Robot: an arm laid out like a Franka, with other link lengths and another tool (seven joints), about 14 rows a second.
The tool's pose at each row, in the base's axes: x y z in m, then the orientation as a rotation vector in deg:
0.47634, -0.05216, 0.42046, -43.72, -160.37, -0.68
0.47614, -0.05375, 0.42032, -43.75, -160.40, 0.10
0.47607, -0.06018, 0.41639, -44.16, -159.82, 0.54
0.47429, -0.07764, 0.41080, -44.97, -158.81, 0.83
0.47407, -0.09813, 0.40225, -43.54, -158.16, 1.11
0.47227, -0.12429, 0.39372, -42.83, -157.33, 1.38
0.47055, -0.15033, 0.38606, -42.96, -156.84, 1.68
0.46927, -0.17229, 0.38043, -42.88, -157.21, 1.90
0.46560, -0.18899, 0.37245, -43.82, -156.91, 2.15
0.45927, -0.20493, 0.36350, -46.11, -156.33, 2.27
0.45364, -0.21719, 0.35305, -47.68, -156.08, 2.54
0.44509, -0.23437, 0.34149, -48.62, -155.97, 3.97
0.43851, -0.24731, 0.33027, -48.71, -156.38, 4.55
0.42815, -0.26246, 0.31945, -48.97, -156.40, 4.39
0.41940, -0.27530, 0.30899, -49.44, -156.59, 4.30
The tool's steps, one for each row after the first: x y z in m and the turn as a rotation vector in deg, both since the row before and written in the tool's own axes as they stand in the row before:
-0.00066, -0.00147, 0.00007, 0.50, -0.17, 0.08
-0.00406, -0.00534, 0.00344, 0.36, 0.37, 0.41
-0.00868, -0.01552, 0.00481, 0.31, 0.70, 0.74
-0.01251, -0.01693, 0.00707, 0.57, 0.88, -0.80
-0.01393, -0.02271, 0.00711, 0.49, 0.89, -0.30
-0.01368, -0.02266, 0.00624, 0.29, 0.37, 0.20
-0.01155, -0.01904, 0.00444, 0.07, -0.37, -0.09
-0.00754, -0.01545, 0.00777, 0.08, 0.02, 0.70
-0.00545, -0.01593, 0.00952, -0.17, -0.01, 1.64
-0.00490, -0.01216, 0.01092, -0.04, -0.20, 1.11
-0.00580, -0.01763, 0.01255, 0.79, -0.44, 0.79
-0.00502, -0.01283, 0.01211, 0.25, -0.53, 0.04
-0.00308, -0.01673, 0.01283, -0.16, -0.04, 0.15
-0.00299, -0.01401, 0.01207, -0.19, -0.27, 0.27

